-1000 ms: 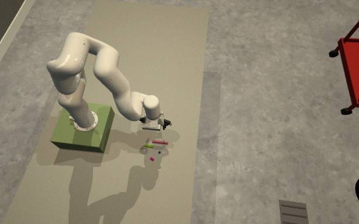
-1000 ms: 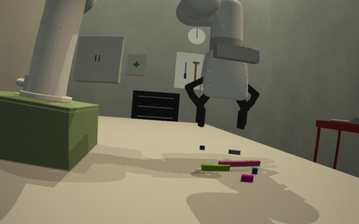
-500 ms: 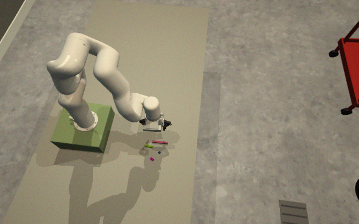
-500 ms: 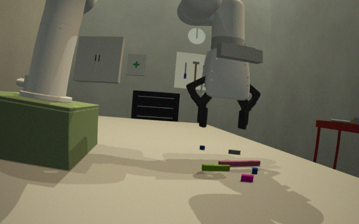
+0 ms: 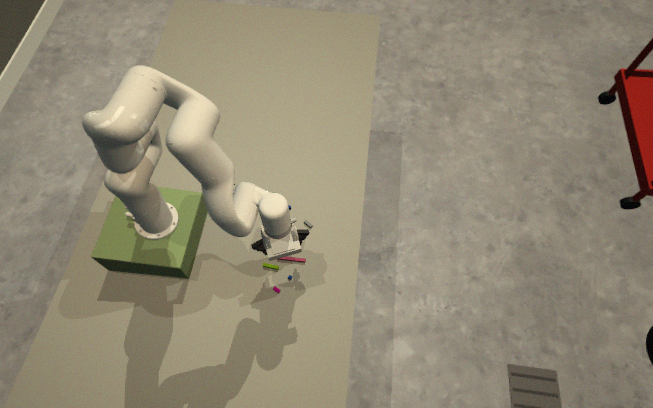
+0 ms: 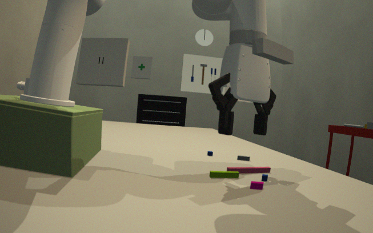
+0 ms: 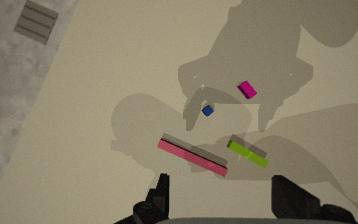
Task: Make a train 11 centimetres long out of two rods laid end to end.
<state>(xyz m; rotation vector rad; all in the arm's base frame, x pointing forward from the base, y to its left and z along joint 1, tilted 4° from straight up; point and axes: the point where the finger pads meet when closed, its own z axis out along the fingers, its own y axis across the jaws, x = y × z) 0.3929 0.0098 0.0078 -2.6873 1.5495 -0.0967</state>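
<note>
My hand is 110 mm to the left of the magenta rod and 80 mm above it. Also, from my hand: grey rod 130 mm to the left, 80 mm below, 40 mm ahead; then pink rod 80 mm below, 20 mm ahead; then lime rod 80 mm below, 40 mm to the right, 40 mm behind.
</note>
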